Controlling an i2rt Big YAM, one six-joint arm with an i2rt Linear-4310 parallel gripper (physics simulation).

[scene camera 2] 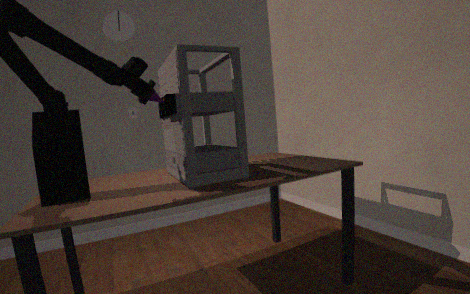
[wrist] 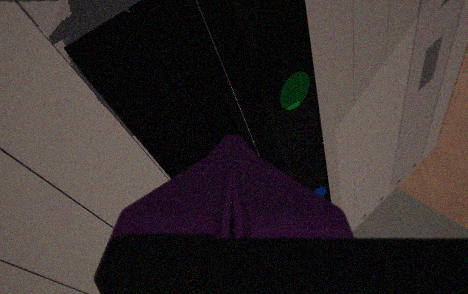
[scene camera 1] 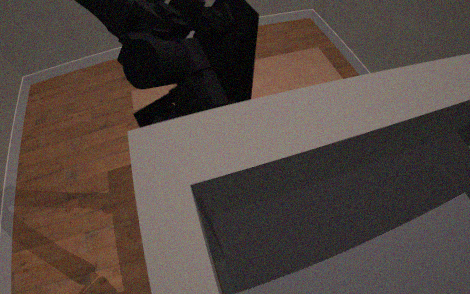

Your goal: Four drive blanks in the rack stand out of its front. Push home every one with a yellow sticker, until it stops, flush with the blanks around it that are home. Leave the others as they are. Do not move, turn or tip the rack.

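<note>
The light grey rack [scene camera 1: 165, 145] [scene camera 2: 212, 102] stands upright; its front faces the arm. A group of black drive blanks [scene camera 2: 168, 106] juts out of the front at mid height. In the wrist view, a black blank [wrist: 280, 55] bears a green sticker [wrist: 294, 90]. A blue sticker [wrist: 320, 191] shows partly beside the fingers. Another black face [wrist: 160, 80] lies left of a thin seam. No yellow sticker shows; the fingers cover part of the black faces. My gripper [scene camera 2: 160, 99] [wrist: 232, 147] is shut and empty, its purple tips at the black blanks. Contact cannot be told.
Pale blank faces [wrist: 65, 140] lie left of the black ones, and a pale front part [wrist: 370, 75] lies to their right. The rack stands on a wooden table [scene camera 2: 135, 181], with the arm's black base [scene camera 2: 60, 155] at the left. The rack's top hides the fingertips in scene camera 1.
</note>
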